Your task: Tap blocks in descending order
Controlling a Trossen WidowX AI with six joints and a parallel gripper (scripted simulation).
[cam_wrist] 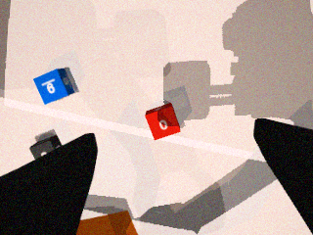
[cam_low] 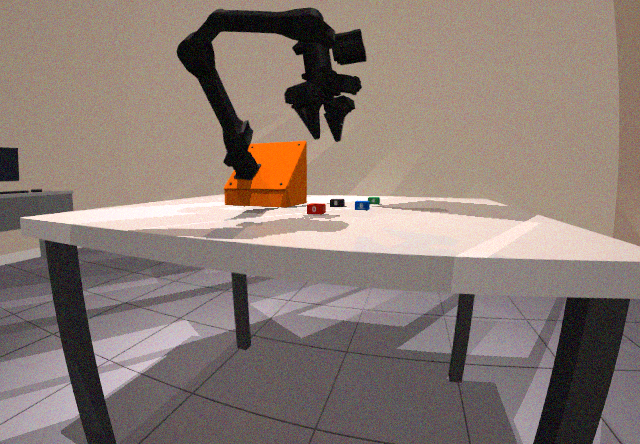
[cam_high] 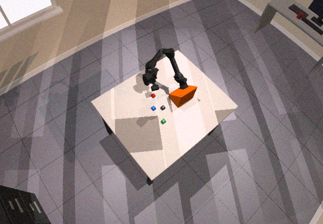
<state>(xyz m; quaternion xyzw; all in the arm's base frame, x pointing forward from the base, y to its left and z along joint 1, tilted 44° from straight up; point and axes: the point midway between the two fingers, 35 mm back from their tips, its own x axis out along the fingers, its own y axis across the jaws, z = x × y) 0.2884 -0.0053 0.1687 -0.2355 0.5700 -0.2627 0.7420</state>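
The blue block lies 140 mm below my gripper tip, 130 mm to the left of it and 30 mm ahead of it. Round my gripper tip: green block (280 mm to the left, 140 mm below, 20 mm ahead); black block (170 mm to the left, 140 mm below, 40 mm behind); red block (140 mm below, 30 mm behind, 10 mm to the left).
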